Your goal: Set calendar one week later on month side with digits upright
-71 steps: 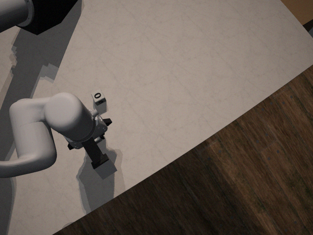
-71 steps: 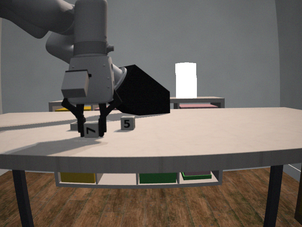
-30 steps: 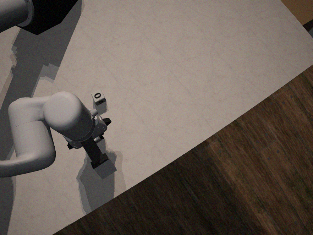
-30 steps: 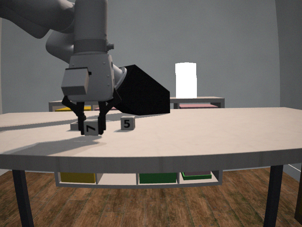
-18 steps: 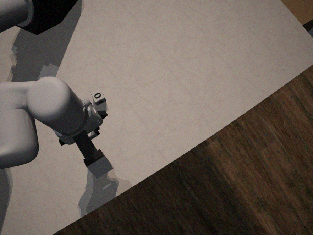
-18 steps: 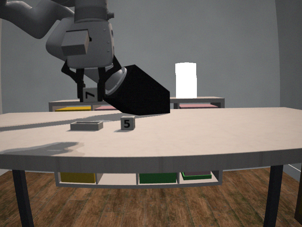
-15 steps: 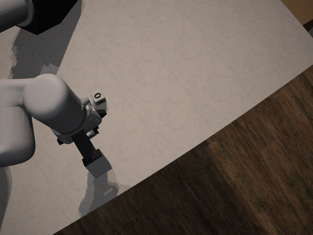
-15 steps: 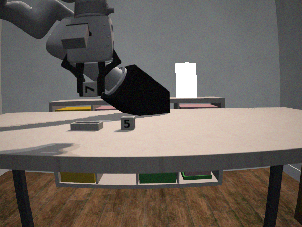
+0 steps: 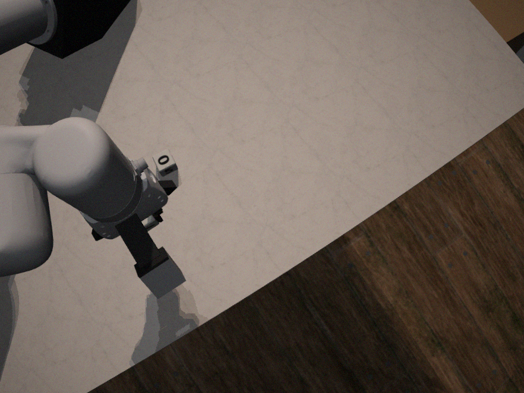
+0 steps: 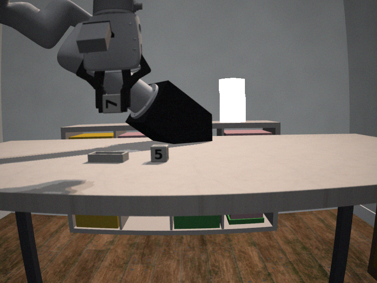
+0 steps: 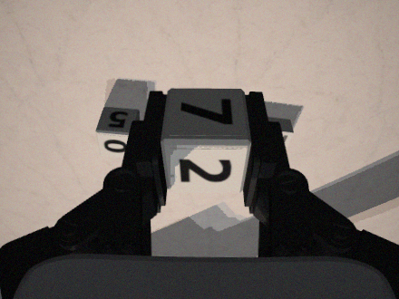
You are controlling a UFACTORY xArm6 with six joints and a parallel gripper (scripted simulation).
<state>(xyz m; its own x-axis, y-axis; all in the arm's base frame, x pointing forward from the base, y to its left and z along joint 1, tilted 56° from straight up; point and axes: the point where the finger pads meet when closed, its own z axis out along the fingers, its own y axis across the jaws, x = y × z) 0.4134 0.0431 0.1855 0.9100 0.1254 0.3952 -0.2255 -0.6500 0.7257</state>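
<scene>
My gripper is now 10 mm above the white cube. The rest, counted from my hand: grey tray: 120 mm behind, 10 mm to the right, 110 mm below.
</scene>
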